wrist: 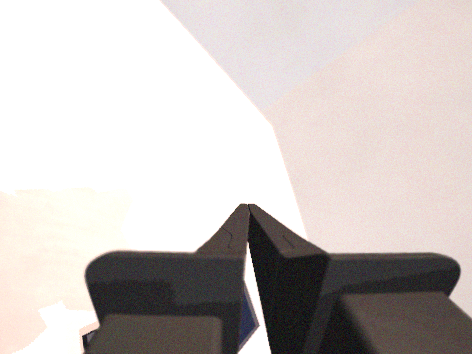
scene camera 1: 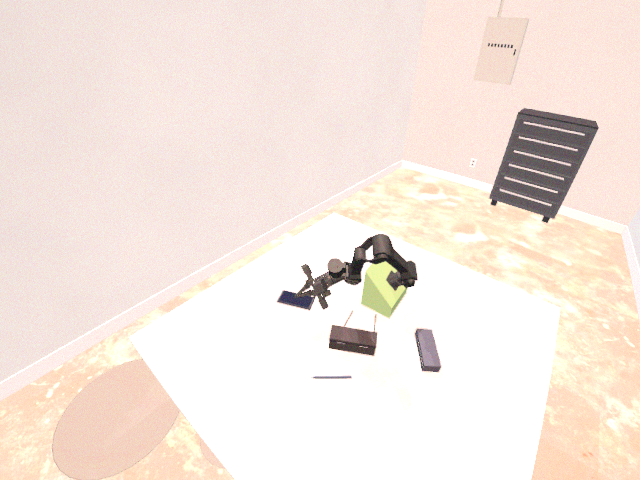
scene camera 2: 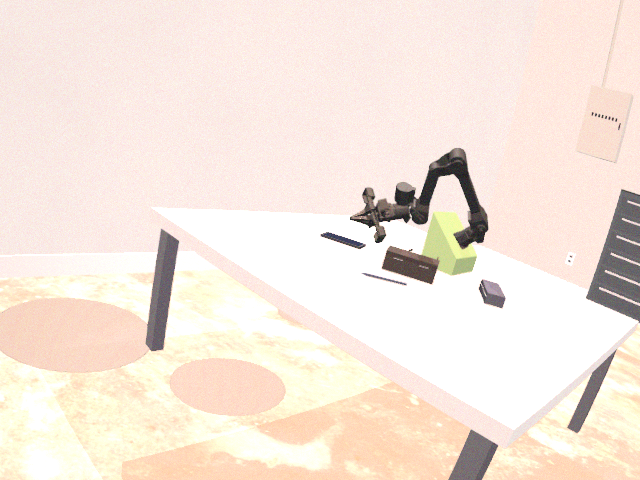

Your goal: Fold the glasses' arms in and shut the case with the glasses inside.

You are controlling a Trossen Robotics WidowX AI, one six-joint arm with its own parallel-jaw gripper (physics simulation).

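Places are measured from the arm's base along level axes (x ahead, y left, z up), in millimetres.
Pixels of known places: gripper, fingertip midpoint: [wrist: 246,211] [scene camera 1: 294,296] [scene camera 2: 349,218]; arm's base, origin of the base link: [scene camera 1: 393,280] [scene camera 2: 460,240].
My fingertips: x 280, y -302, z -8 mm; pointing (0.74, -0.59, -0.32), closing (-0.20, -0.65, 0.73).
Observation:
Ahead of a thing's pixels: the offset from my fingertips to its middle. "spot": to the spot under its first point.
A dark brown box-shaped case @[spot: 37 mm ahead, 272 mm left, 36 mm down] [scene camera 1: 353,339] [scene camera 2: 410,264] stands near the middle of the table, with two small light marks on its front. The glasses' two thin arms [scene camera 1: 375,322] stick out behind it, unfolded and apart; the rest of the glasses is hidden. In scene camera 2, small dark tips show above the case's back edge. My gripper [scene camera 1: 296,295] [scene camera 2: 351,217] [wrist: 246,211] is shut and empty, fingertips meeting, above the table. It is behind and left of the case in scene camera 1, apart from it. The case does not show in the wrist view.
A flat dark blue slab @[62 mm back, 40 mm right, 95 mm down] [scene camera 1: 287,297] [scene camera 2: 342,240] [wrist: 247,320] lies below the gripper. A green wedge block [scene camera 1: 377,294] [scene camera 2: 439,245] stands behind the case, near the arm. A grey-purple box @[90 mm back, 515 mm left, 81 mm down] [scene camera 1: 428,350] [scene camera 2: 492,293] lies to the right. A thin pen @[173 mm ahead, 259 mm left, 94 mm down] [scene camera 1: 331,377] [scene camera 2: 384,279] lies in front.

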